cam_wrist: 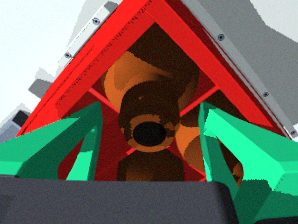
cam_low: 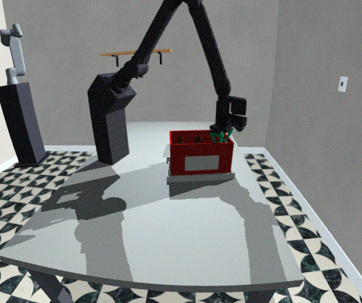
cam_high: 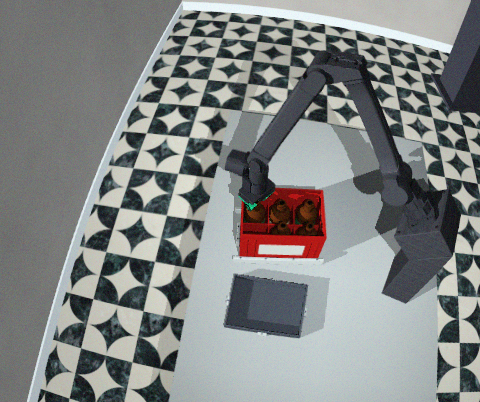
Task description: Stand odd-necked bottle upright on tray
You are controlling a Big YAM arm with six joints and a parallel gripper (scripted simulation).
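Now: the glass bottle 90 mm behind my hand, 10 mm to the left of it and 60 mm below it. Also, from my hand: crate 90 mm behind, 50 mm to the left, 70 mm below; dark grey tray 20 mm behind, 320 mm to the left, 140 mm below.
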